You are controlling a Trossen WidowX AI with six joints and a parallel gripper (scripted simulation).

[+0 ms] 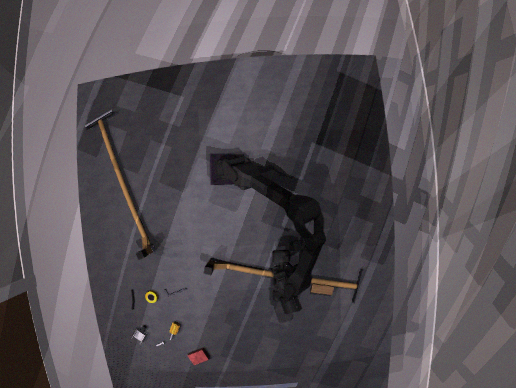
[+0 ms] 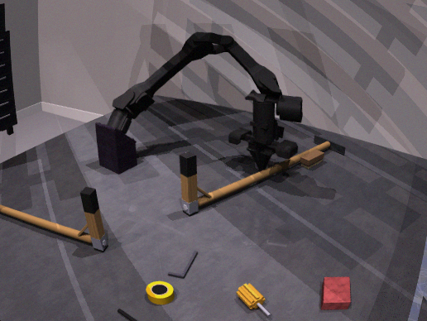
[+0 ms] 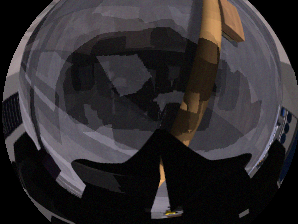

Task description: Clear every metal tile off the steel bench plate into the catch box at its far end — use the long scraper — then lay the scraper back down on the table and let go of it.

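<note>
Right now my gripper tip is 3 cm short of the long wooden-handled scraper, 2 cm to the right of it and 5 cm below it. The rest, counted from my gripper tip: yellow-handled tool (20 cm ahead, 47 cm to the right); wooden block (11 cm ahead, 15 cm to the left); red block (34 cm ahead, 39 cm to the right).
</note>
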